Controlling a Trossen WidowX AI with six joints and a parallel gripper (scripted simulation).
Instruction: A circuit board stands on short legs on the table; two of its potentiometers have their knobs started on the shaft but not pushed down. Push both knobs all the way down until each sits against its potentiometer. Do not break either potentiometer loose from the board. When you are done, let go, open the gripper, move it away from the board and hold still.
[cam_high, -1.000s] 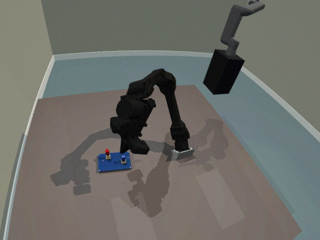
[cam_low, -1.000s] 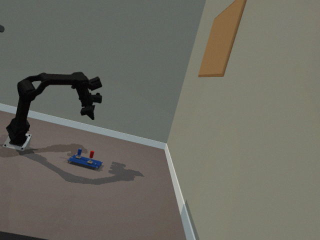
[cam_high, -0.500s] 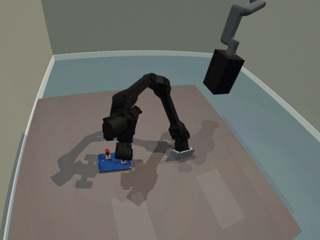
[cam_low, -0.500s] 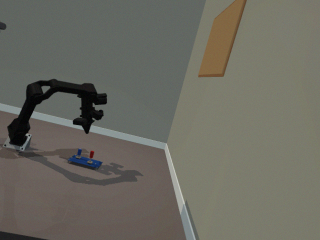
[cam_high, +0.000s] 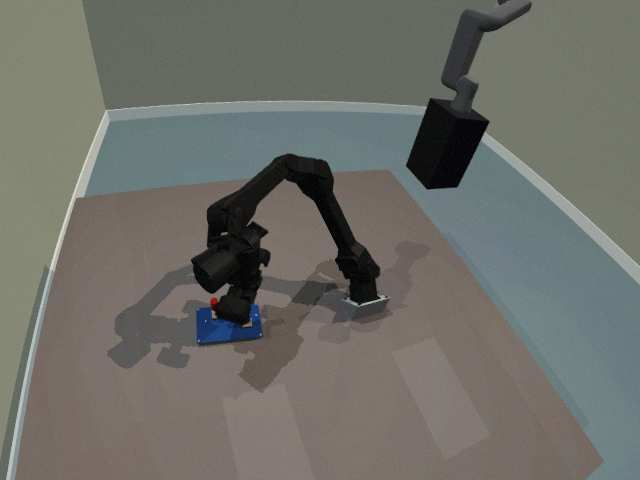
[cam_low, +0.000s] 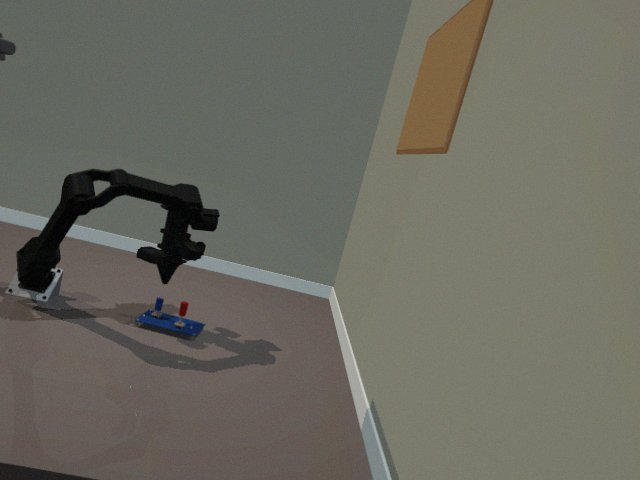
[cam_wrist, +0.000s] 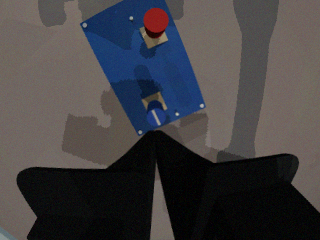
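The blue knob is 5 cm below my gripper tip. Round my gripper tip: red knob: 7 cm ahead, 4 cm to the right, 4 cm below.
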